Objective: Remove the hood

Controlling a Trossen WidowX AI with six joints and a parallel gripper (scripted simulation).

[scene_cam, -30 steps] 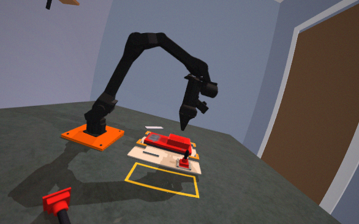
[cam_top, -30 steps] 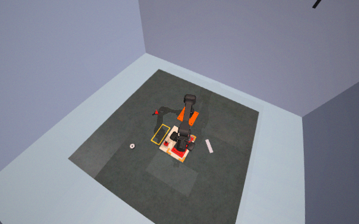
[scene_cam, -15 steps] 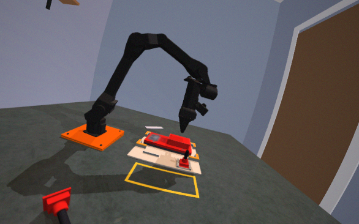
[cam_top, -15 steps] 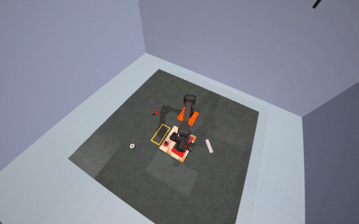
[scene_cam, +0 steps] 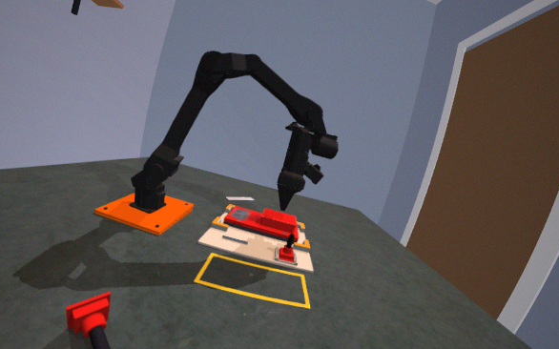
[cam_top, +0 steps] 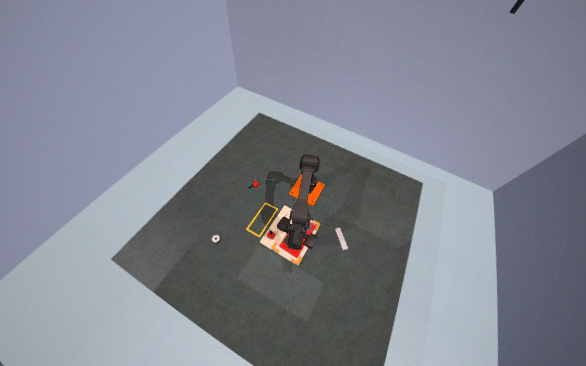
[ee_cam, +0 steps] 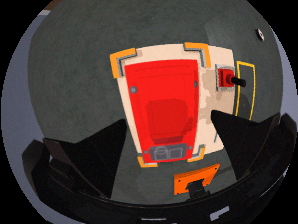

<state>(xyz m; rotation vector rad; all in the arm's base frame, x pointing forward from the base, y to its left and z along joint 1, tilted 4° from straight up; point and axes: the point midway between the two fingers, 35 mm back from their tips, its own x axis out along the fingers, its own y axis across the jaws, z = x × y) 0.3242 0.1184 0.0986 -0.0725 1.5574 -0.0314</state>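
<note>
Right now my gripper tip is 40 mm above the hood. Also, from my gripper tip: white wheel (210 mm ahead, 340 mm to the right, 70 mm below); then white strip (170 mm behind, 200 mm to the left, 80 mm below).
</note>
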